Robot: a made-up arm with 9 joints. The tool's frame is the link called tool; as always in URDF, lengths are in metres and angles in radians. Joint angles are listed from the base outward. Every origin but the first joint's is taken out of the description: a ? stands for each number. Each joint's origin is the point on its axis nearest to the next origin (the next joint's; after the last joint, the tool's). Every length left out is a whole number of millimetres.
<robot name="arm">
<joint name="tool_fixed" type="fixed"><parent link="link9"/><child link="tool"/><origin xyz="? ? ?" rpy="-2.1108 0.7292 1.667"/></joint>
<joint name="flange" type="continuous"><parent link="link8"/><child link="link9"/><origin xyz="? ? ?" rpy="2.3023 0.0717 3.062"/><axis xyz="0 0 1"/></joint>
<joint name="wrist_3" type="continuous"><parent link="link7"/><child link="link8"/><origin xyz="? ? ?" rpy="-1.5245 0.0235 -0.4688"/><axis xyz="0 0 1"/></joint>
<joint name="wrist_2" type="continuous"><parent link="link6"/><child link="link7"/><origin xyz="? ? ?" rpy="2.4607 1.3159 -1.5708"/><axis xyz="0 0 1"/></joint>
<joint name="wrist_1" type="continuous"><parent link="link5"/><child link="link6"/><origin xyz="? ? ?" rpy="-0.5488 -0.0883 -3.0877"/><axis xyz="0 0 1"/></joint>
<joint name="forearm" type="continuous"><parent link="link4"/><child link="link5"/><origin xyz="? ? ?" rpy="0.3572 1.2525 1.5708"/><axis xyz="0 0 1"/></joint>
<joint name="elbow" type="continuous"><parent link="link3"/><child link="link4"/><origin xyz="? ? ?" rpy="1.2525 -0.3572 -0.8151"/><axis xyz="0 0 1"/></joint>
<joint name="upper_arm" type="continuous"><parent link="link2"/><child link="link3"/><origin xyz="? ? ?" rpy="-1.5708 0 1.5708"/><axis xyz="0 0 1"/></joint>
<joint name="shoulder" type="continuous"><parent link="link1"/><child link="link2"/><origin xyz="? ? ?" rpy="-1.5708 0 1.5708"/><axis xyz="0 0 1"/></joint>
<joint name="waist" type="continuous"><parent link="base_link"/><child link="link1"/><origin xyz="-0.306 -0.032 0.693" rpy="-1.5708 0 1.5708"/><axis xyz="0 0 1"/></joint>
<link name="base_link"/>
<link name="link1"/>
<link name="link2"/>
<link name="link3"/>
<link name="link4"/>
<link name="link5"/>
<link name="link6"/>
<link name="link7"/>
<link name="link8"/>
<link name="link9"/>
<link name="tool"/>
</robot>
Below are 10 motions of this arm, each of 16 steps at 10 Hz.
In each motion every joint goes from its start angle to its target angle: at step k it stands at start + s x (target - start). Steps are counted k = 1, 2, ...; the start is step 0. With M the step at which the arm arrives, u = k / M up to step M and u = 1 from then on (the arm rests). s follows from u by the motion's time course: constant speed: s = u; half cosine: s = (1 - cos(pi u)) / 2; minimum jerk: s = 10 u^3 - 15 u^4 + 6 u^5.
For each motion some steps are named. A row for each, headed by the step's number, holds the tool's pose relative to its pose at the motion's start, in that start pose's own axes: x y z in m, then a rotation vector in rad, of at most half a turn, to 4 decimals.
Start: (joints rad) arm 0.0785 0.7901 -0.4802 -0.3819 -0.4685 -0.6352 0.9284 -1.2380 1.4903
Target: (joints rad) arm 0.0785 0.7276 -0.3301 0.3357 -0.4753 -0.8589 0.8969 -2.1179 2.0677
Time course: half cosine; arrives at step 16
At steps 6, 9, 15, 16:
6: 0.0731 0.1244 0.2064 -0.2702 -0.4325 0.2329
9: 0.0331 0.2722 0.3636 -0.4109 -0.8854 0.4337
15: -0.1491 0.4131 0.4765 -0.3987 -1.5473 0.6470
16: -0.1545 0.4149 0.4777 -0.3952 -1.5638 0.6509

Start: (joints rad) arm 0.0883 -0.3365 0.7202 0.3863 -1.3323 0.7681 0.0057 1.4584 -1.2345
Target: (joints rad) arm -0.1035 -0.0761 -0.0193 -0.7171 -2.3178 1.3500 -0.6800 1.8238 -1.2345
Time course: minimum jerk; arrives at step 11
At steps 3, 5, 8, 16:
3: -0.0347 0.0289 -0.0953 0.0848 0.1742 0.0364
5: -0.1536 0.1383 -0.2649 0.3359 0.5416 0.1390
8: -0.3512 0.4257 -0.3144 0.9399 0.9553 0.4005
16: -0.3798 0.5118 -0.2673 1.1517 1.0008 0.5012

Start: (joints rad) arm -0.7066 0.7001 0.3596 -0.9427 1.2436 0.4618 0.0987 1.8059 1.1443
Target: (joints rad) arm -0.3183 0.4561 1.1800 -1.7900 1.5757 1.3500 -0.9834 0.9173 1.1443
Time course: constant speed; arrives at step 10
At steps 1, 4, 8, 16:
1: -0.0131 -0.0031 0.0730 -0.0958 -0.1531 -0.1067
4: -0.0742 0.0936 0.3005 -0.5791 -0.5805 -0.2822
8: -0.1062 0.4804 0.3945 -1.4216 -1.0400 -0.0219
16: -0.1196 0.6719 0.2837 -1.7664 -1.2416 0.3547

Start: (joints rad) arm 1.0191 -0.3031 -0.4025 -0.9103 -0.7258 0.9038 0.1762 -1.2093 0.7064
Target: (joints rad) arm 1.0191 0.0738 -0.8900 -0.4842 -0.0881 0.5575 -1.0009 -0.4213 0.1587
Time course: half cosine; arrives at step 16
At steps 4, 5, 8, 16:
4: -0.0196 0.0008 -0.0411 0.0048 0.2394 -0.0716
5: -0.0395 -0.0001 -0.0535 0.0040 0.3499 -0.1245
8: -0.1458 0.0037 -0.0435 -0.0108 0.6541 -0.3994
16: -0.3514 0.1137 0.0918 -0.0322 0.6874 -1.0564

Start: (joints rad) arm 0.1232 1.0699 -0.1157 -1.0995 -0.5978 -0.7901 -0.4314 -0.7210 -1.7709
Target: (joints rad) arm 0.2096 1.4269 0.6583 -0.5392 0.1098 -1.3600 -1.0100 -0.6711 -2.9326
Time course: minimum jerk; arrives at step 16
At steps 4, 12, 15, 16:
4: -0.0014 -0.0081 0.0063 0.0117 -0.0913 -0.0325
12: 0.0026 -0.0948 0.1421 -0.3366 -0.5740 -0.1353
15: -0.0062 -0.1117 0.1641 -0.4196 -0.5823 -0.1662
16: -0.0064 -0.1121 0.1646 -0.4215 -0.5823 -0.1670

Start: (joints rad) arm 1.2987 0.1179 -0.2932 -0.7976 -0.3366 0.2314 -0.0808 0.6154 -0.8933
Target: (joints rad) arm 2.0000 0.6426 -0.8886 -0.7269 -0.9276 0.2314 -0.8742 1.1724 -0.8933
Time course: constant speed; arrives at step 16
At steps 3, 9, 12, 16:
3: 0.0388 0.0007 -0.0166 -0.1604 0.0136 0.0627
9: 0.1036 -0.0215 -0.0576 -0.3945 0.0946 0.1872
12: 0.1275 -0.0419 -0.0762 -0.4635 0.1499 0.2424
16: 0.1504 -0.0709 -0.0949 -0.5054 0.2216 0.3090

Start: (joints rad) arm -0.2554 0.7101 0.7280 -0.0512 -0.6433 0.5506 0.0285 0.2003 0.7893
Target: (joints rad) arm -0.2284 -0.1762 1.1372 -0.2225 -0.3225 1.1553 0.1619 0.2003 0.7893
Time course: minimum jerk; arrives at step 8
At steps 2, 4, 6, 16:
2: 0.0130 -0.0400 -0.0475 0.0072 0.1495 -0.0573
4: 0.0117 -0.1495 -0.2441 0.0044 0.7677 -0.1744
6: -0.0524 -0.1965 -0.4215 -0.0565 1.4189 -0.1186
16: -0.0748 -0.2010 -0.4601 -0.0844 1.5875 -0.0737

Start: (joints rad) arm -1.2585 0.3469 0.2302 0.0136 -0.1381 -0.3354 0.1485 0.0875 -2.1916
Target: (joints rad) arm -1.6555 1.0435 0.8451 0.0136 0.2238 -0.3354 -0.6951 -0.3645 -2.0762
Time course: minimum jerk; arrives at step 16
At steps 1, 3, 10, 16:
1: 0.0001 -0.0007 0.0015 -0.0008 -0.0039 -0.0012
3: 0.0018 -0.0156 0.0319 -0.0170 -0.0845 -0.0284
10: -0.2332 -0.1956 0.3201 -0.4243 -1.1524 -0.6822
16: -0.3711 -0.1758 0.3238 -0.7256 -1.5120 -0.9807

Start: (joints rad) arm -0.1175 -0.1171 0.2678 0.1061 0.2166 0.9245 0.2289 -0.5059 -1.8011
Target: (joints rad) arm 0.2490 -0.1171 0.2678 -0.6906 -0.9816 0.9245 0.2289 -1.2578 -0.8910
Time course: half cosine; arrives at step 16
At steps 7, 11, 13, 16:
7: -0.1166 0.0381 0.2076 -0.9409 0.0646 -0.3643
11: -0.1357 0.3042 0.2772 -1.9373 -0.0431 -0.2650
13: -0.1513 0.4089 0.2287 -2.2888 -0.1453 -0.1041
16: -0.1715 0.4625 0.1818 -2.4887 -0.2289 0.0306

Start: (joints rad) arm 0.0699 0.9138 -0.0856 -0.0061 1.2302 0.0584 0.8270 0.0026 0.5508
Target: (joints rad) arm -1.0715 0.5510 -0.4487 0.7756 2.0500 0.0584 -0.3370 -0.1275 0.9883
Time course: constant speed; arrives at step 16
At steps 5, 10, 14, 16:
5: -0.1584 -0.1519 0.0876 -0.1986 -0.2657 -0.2860
10: -0.3049 -0.2755 0.1550 -0.3969 -0.4178 -0.5930
14: -0.3898 -0.3217 0.2203 -0.6270 -0.4555 -0.8434
16: -0.4154 -0.3173 0.2621 -0.7817 -0.4562 -0.9624

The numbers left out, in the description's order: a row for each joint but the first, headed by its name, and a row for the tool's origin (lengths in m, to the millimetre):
tool: -0.117 0.338 0
flange: 0.058 0.012 0
wrist_3: 0.026 -0.027 0
wrist_2: -0.056 0.015 0
wrist_1: 0.076 0.033 0
forearm: 0.074 -0.227 0
elbow: 0.125 0.079 0
upper_arm: 0.034 0.024 0
shoulder: 0.058 -0.159 0

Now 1 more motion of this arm.
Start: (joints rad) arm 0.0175 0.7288 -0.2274 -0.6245 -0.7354 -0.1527 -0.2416 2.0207 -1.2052
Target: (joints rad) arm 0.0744 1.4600 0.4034 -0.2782 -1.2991 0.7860 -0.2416 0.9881 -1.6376
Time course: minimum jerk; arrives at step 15
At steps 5, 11, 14, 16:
5: -0.0753 -0.0393 0.1720 -0.3824 -0.0568 -0.2318
11: -0.4524 0.2437 0.5752 -1.3921 -0.6258 -1.1631
14: -0.5153 0.3386 0.5820 -1.5328 -0.8056 -1.3277
16: -0.5166 0.3408 0.5819 -1.5359 -0.8100 -1.3312

